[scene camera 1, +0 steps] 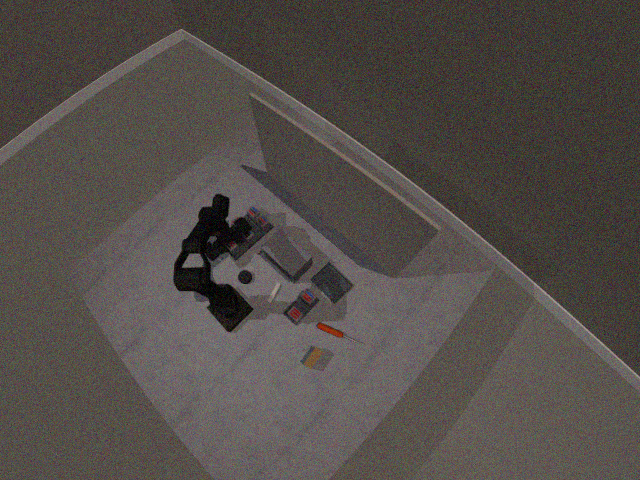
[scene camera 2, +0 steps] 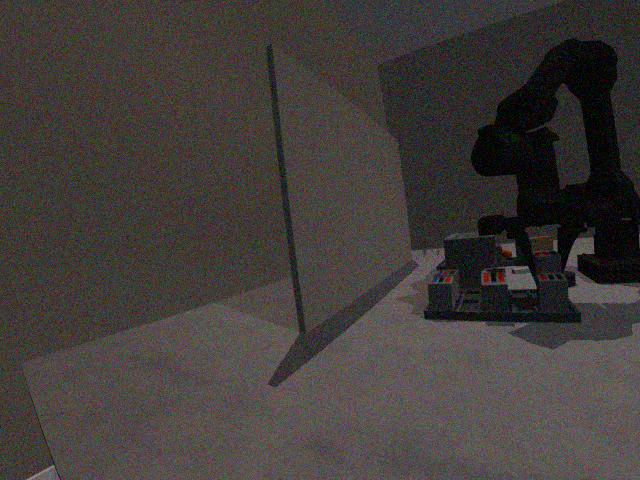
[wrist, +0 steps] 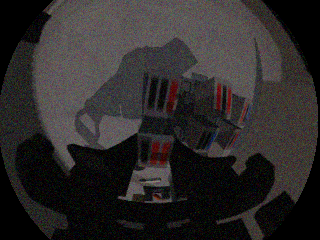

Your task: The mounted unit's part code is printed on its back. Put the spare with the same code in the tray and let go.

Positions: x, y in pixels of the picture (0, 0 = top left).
My gripper shows in scene camera 1, in scene camera 2 and in the wrist view (154, 135). The same spot on my gripper: (scene camera 2: 567, 234) is (scene camera 1: 217, 239).
